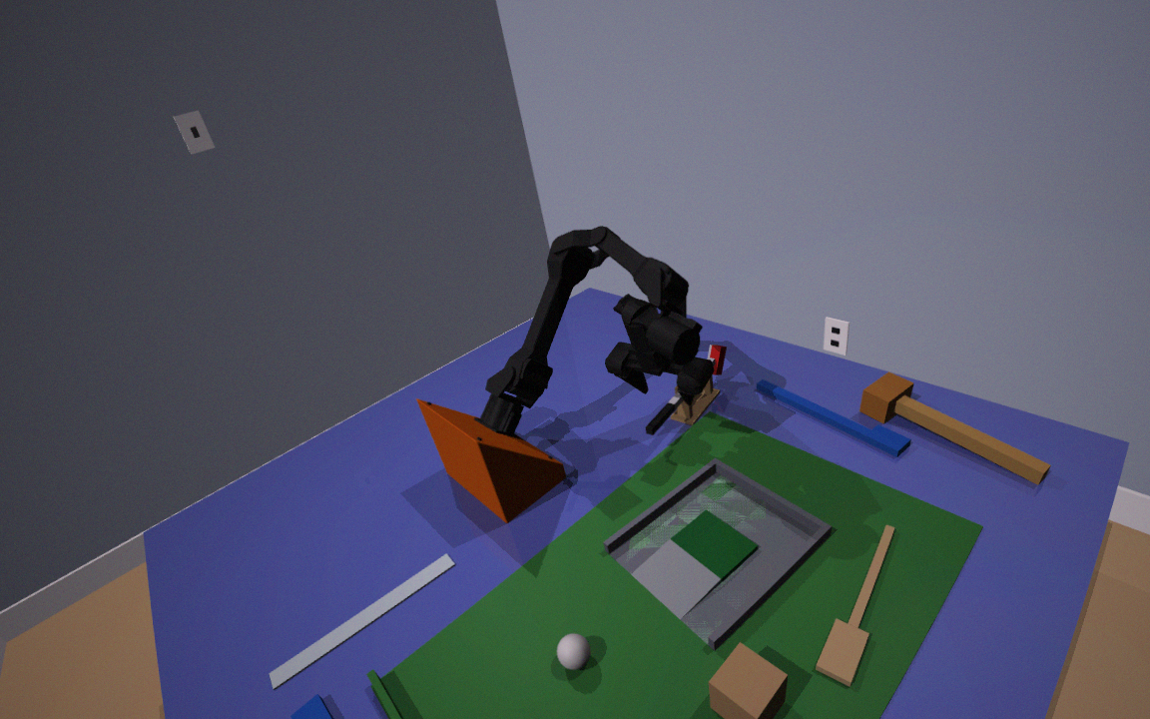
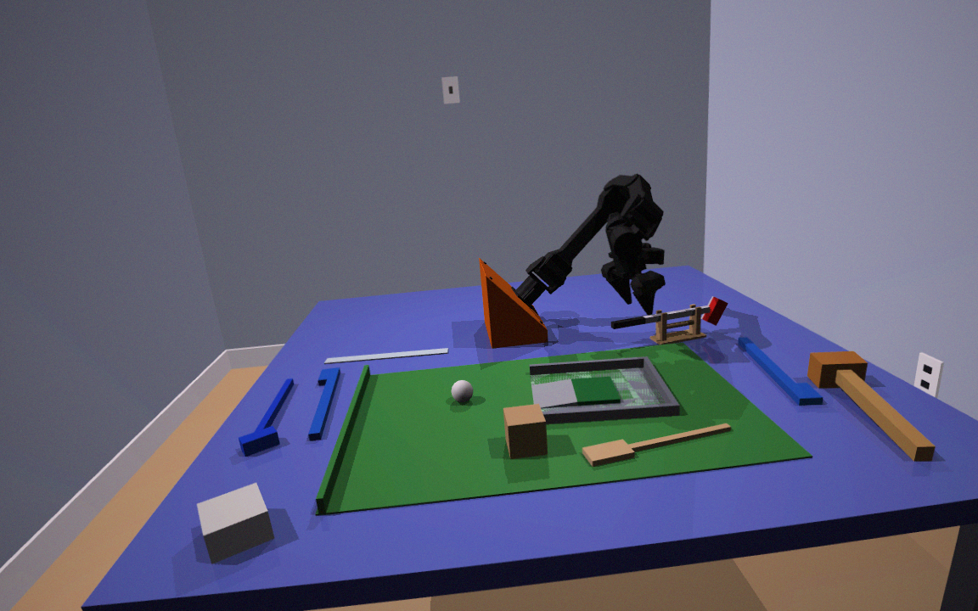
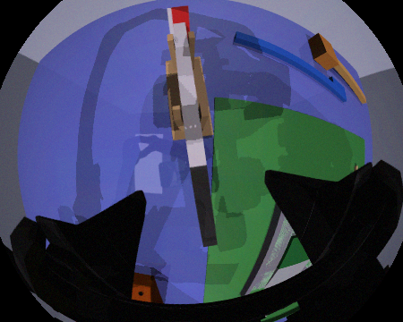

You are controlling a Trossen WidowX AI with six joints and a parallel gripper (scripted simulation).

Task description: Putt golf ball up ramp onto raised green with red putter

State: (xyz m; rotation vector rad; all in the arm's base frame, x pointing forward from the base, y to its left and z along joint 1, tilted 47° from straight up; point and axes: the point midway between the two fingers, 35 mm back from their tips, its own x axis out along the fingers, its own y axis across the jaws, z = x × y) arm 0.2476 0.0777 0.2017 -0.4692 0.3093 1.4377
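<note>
Right now my gripper tip is 10 mm past the wooden rack, 100 mm to the right of it and 60 mm above it. From my gripper tip the other things lie so: white golf ball (130 mm ahead, 440 mm to the right, 70 mm below); then green mat (220 mm ahead, 300 mm to the right, 90 mm below); then tan paddle (400 mm ahead, 190 mm to the right, 80 mm below).
</note>
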